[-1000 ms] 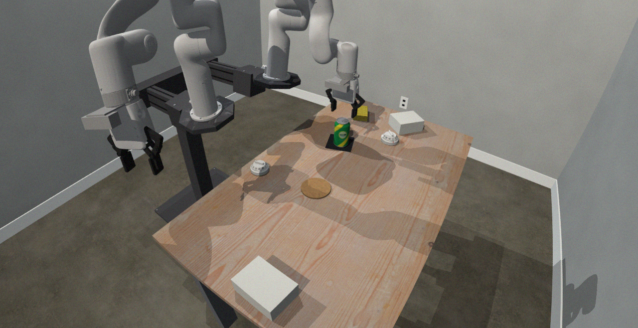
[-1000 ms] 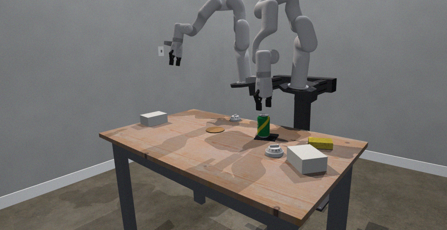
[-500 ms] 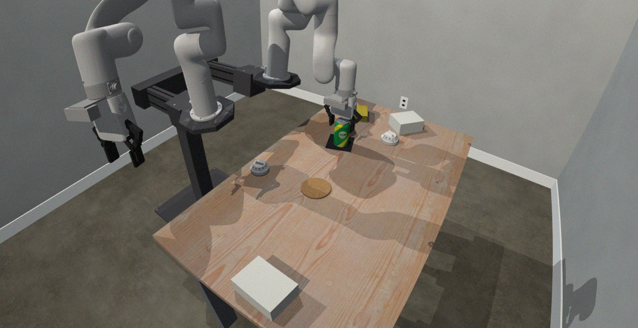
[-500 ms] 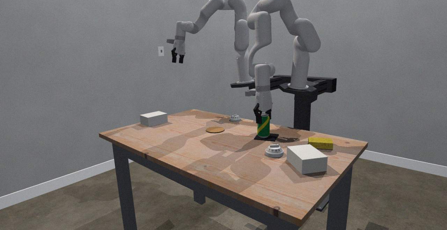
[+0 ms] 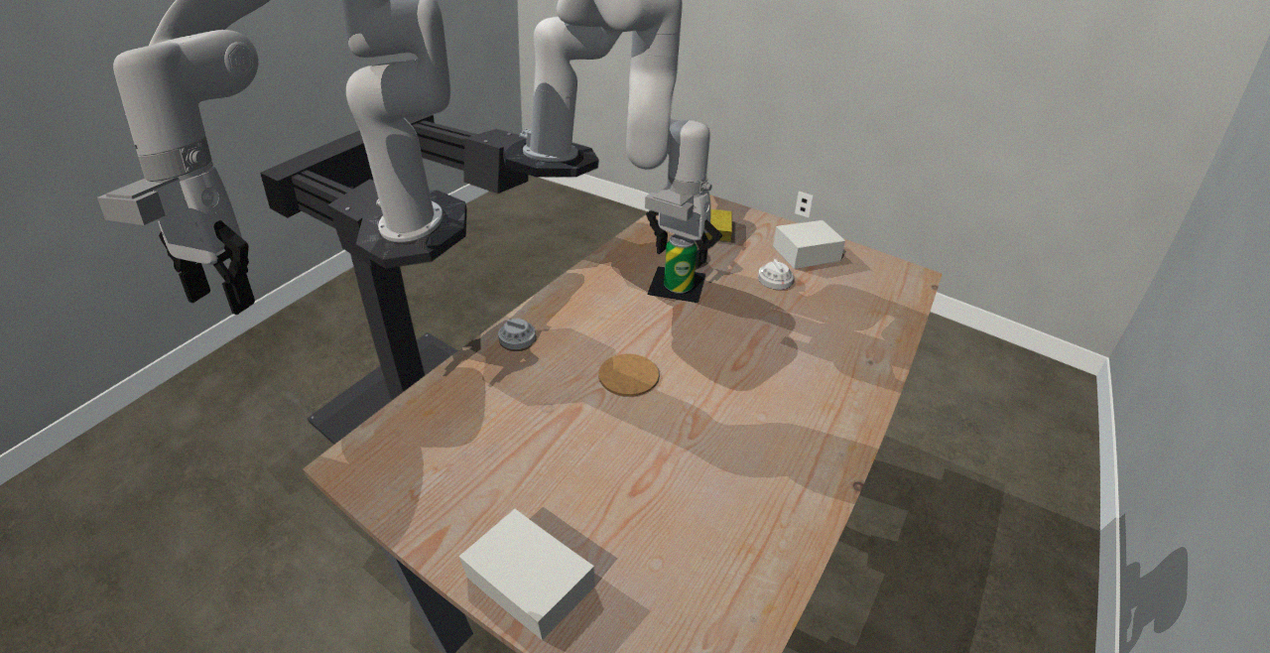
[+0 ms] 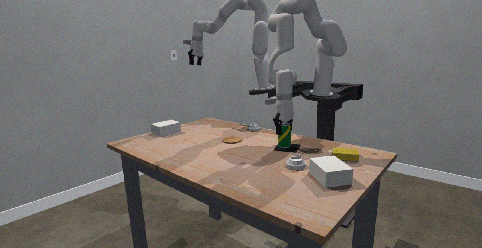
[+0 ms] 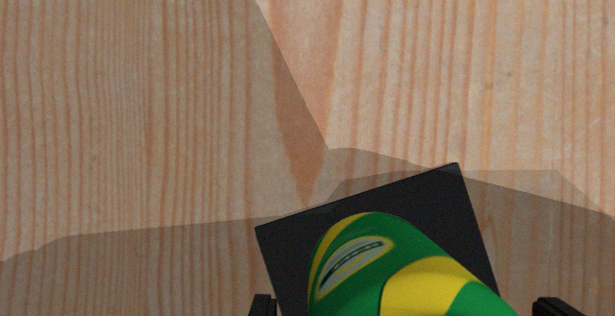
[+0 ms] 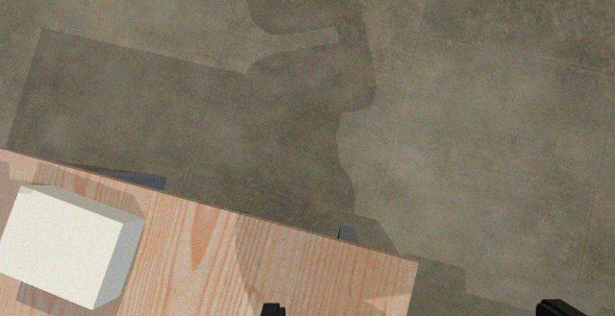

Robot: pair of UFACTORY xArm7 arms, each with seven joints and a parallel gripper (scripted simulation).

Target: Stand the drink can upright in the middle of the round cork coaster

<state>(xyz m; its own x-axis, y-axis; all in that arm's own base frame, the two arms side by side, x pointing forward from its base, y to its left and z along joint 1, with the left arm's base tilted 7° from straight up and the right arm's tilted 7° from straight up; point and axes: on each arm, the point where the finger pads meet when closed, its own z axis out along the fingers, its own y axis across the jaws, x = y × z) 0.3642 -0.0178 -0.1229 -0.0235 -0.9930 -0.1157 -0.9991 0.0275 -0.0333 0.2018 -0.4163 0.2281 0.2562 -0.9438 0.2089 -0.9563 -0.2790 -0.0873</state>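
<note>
The yellow drink can lies 20 mm below my left hand. The rest, counted from my left hand: black square coaster: 90 mm below, 10 mm to the left, 10 mm behind; yellow block: 290 mm to the left, 70 mm below, 60 mm behind; round cork coaster: 290 mm to the right, 90 mm below, 70 mm ahead.
</note>
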